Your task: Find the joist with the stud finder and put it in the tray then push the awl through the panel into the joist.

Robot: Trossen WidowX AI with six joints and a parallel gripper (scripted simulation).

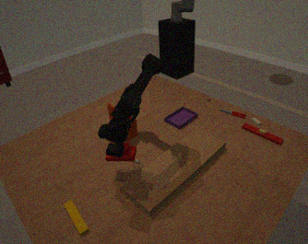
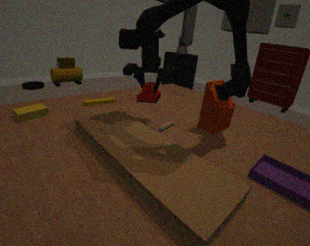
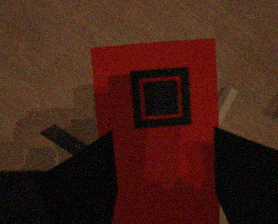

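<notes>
The awl lies 10 mm behind my gripper tip, 90 mm to the left of it and 120 mm below it. Also, from my gripper tip: stud finder 10 mm to the right, 20 mm above; then yellow bar 90 mm ahead, 280 mm to the right, 120 mm below; then purple tray 110 mm behind, 490 mm to the left, 110 mm below.
</notes>
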